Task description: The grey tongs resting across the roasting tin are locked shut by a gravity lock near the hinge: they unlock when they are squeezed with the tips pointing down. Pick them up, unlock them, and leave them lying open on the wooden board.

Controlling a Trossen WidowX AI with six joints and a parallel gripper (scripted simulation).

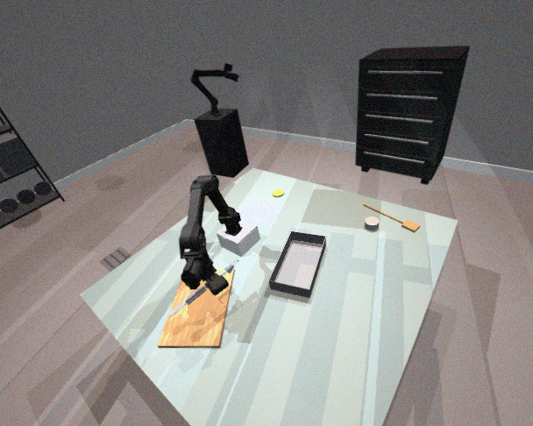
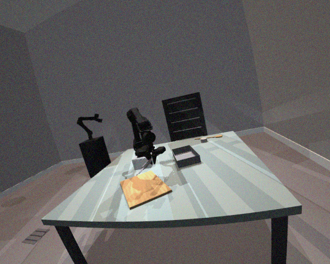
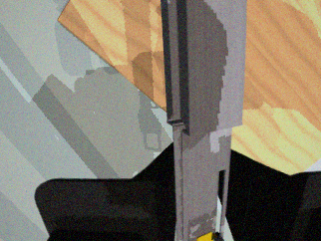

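Right now the wooden board is 10 cm behind my gripper tip, 3 cm to the right of it and 12 cm below it. Also, from my gripper tip: small white cylinder 42 cm ahead, 68 cm to the left, 11 cm below; then roasting tin 20 cm ahead, 32 cm to the left, 10 cm below; then yellow disc 16 cm behind, 79 cm to the left, 12 cm below.
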